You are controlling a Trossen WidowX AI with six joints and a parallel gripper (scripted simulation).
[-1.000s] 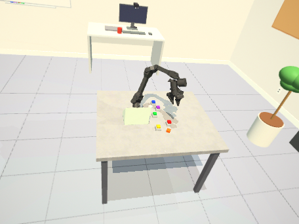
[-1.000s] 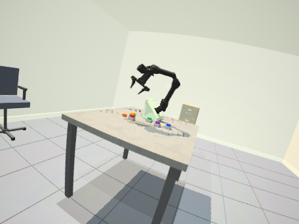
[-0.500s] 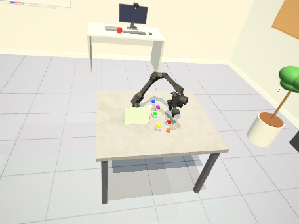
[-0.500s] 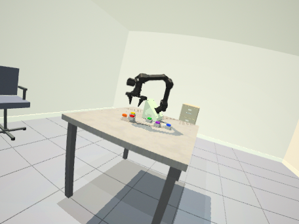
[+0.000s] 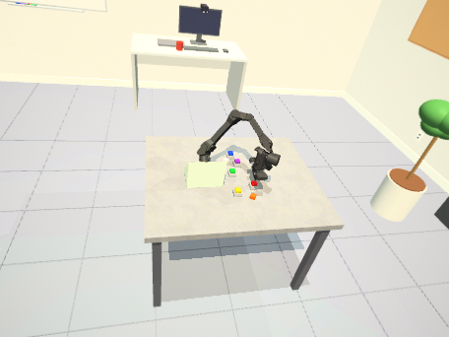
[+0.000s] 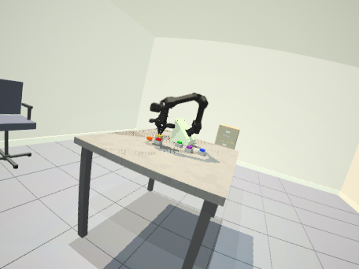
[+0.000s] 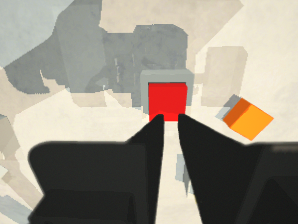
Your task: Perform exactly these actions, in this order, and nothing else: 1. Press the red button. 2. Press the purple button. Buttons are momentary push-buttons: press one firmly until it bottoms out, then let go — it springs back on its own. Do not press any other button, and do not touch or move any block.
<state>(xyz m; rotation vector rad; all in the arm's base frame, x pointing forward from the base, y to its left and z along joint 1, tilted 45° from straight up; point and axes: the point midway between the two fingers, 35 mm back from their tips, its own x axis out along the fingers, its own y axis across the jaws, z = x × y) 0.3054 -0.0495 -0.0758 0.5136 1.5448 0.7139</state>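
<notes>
Right now the red button is 3 cm below my gripper tip. Round my gripper tip: yellow button 11 cm behind, 7 cm to the right, 3 cm below; orange block 9 cm to the right, 6 cm below, 2 cm behind; green button 12 cm behind, 11 cm to the left, 3 cm below.
</notes>
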